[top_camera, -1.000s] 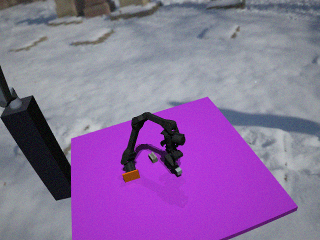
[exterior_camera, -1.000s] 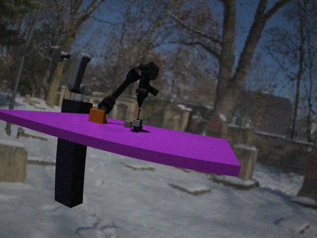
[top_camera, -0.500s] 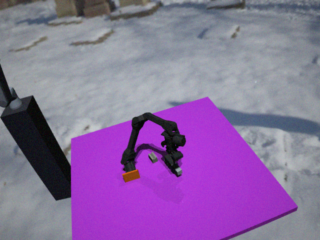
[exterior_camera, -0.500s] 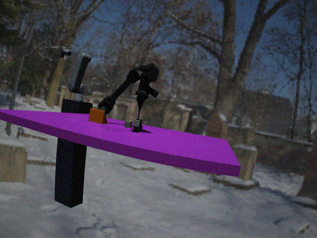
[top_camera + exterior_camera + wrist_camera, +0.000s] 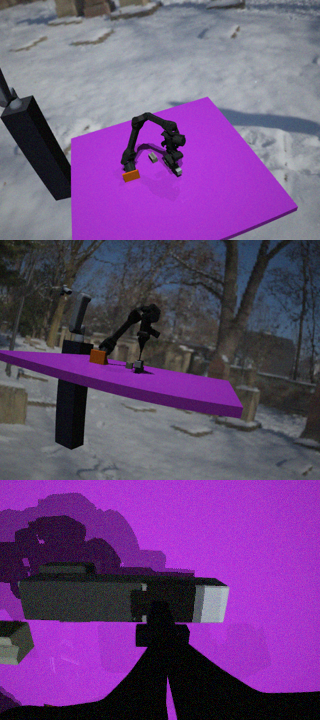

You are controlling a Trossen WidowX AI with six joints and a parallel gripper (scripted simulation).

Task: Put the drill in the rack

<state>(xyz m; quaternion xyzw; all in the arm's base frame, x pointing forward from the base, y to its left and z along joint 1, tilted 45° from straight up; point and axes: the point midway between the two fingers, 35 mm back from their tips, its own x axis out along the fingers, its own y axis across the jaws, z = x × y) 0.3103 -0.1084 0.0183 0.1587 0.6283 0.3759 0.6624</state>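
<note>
My gripper tip is now 30 mm above the dark key. From my gripper tip the other things lie so: grey housing 10 mm behind, 30 mm to the left, 90 mm below; then drill 20 mm behind, 50 mm to the left, 80 mm below.
</note>
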